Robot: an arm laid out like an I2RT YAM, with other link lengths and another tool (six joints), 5 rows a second.
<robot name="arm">
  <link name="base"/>
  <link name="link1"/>
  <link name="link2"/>
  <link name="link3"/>
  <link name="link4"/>
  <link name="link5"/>
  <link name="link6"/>
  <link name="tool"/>
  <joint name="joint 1" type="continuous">
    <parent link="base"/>
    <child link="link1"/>
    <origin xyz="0 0 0.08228" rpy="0 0 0"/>
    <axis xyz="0 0 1"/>
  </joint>
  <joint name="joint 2" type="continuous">
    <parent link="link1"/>
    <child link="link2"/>
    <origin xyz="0.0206 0.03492 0.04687" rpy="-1.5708 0 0"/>
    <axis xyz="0 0 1"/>
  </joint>
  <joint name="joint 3" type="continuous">
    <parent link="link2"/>
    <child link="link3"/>
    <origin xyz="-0.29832 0 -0.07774" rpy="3.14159 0 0"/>
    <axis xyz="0 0 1"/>
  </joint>
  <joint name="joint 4" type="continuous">
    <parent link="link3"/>
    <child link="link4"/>
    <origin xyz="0.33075 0.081 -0.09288" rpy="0 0 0"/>
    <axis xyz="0 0 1"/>
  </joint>
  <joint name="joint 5" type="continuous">
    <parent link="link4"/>
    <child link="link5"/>
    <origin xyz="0.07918 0.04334 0.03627" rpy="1.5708 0 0"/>
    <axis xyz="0 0 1"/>
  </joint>
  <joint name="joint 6" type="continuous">
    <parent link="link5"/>
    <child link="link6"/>
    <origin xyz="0.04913 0 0.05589" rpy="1.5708 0 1.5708"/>
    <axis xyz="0 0 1"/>
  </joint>
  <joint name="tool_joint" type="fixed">
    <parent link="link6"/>
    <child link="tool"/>
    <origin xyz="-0.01 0.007 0.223" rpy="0 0.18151 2.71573"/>
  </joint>
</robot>
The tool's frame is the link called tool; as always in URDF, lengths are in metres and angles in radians. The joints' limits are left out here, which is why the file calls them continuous.
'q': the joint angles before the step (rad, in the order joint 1, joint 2, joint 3, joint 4, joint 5, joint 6). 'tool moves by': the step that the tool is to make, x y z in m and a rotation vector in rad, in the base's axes. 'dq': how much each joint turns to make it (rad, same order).
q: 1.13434 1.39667 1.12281 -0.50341 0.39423 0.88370
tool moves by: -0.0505 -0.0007 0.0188 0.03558 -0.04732 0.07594
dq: 0.11080 -0.12949 -0.09149 0.01202 0.04639 0.00152
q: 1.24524 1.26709 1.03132 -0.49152 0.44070 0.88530
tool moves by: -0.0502 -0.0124 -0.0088 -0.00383 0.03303 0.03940
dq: 0.10520 -0.08288 -0.06086 -0.06754 0.02717 0.07497
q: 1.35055 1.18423 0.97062 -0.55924 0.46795 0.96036
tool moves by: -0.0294 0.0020 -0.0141 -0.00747 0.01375 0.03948
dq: 0.06861 -0.01394 -0.03800 -0.00079 0.01202 0.03279
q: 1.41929 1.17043 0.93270 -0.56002 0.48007 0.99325
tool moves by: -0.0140 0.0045 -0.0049 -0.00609 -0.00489 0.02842
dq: 0.03600 0.00413 -0.01001 0.00796 0.00934 0.00170
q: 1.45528 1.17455 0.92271 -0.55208 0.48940 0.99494
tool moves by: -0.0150 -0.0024 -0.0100 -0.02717 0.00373 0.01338
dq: 0.04193 0.00973 -0.00370 -0.02580 0.01856 0.02473
